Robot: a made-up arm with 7 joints. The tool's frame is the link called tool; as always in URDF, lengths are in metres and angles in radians. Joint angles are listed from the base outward.
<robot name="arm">
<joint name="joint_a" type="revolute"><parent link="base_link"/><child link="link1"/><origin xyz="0 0 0.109" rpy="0 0 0"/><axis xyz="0 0 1"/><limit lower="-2.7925" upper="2.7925"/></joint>
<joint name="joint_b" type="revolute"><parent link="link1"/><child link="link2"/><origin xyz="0 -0.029 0.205" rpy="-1.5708 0 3.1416"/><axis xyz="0 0 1"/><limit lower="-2.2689" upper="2.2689"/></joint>
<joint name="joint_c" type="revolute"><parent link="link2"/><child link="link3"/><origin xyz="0 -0.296 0.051" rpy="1.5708 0 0"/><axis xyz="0 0 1"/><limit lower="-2.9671" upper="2.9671"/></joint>
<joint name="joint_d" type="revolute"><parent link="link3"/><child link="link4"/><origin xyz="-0.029 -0.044 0.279" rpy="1.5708 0 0"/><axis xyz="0 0 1"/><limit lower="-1.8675" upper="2.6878"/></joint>
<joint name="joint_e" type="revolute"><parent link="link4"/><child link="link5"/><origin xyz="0.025 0.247 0.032" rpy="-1.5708 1.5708 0"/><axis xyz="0 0 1"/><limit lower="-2.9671" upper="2.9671"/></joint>
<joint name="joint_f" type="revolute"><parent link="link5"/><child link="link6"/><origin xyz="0.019 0 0.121" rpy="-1.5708 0 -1.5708"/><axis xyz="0 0 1"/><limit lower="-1.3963" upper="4.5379"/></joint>
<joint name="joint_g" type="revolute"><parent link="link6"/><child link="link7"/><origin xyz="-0.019 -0.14 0.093" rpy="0 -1.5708 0"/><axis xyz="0 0 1"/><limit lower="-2.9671" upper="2.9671"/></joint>
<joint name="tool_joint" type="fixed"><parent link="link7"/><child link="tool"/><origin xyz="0 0 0" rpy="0 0 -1.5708"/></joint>
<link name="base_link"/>
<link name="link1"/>
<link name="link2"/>
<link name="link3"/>
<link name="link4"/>
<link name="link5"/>
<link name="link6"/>
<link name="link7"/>
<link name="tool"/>
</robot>
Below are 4 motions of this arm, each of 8 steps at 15 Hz.
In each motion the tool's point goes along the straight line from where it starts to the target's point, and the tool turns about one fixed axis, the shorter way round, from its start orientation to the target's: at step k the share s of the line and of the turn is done. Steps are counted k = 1, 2, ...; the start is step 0. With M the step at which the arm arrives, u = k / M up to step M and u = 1 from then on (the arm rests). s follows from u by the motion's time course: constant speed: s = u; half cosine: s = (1 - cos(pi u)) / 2; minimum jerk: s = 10 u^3 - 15 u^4 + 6 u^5.
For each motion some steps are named. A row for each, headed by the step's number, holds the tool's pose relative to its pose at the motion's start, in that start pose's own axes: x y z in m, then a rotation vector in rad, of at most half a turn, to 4 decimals.
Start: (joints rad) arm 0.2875 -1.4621 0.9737 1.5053 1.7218 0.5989 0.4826
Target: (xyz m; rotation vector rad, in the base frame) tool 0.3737 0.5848 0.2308 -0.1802 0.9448 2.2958
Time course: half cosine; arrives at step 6
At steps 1, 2, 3, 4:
1: -0.0048 0.0043 0.0082 -0.0065 -0.0333 0.0250
2: -0.0179 0.0159 0.0305 -0.0242 -0.1243 0.0934
3: -0.0357 0.0317 0.0611 -0.0484 -0.2487 0.1868
4: -0.0536 0.0476 0.0916 -0.0726 -0.3730 0.2803

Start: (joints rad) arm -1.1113 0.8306 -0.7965 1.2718 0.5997 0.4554 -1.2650
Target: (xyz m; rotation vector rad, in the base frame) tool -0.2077 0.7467 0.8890 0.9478 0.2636 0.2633
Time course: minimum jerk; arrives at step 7
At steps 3, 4, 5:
3: 0.0759 -0.1953 -0.1955 -0.1210 0.0905 -0.4457
4: 0.1305 -0.3356 -0.3359 -0.2080 0.1554 -0.7658
5: 0.1766 -0.4540 -0.4545 -0.2814 0.2103 -1.0362

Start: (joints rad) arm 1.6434 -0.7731 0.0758 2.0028 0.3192 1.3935 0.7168
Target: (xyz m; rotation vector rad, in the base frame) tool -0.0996 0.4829 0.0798 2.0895 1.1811 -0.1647
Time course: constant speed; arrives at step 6
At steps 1, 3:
1: -0.0437 0.0199 0.0430 -0.1460 -0.0697 -0.0516
3: -0.1310 0.0596 0.1289 -0.4380 -0.2091 -0.1547

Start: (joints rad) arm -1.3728 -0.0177 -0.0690 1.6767 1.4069 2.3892 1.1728
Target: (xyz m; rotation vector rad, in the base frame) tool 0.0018 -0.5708 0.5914 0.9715 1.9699 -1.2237
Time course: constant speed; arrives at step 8
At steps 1, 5, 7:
1: 0.0049 0.0371 0.0159 -0.1112 -0.0107 -0.0091
5: 0.0245 0.1855 0.0794 -0.5558 -0.0536 -0.0454
7: 0.0342 0.2598 0.1111 -0.7782 -0.0750 -0.0635

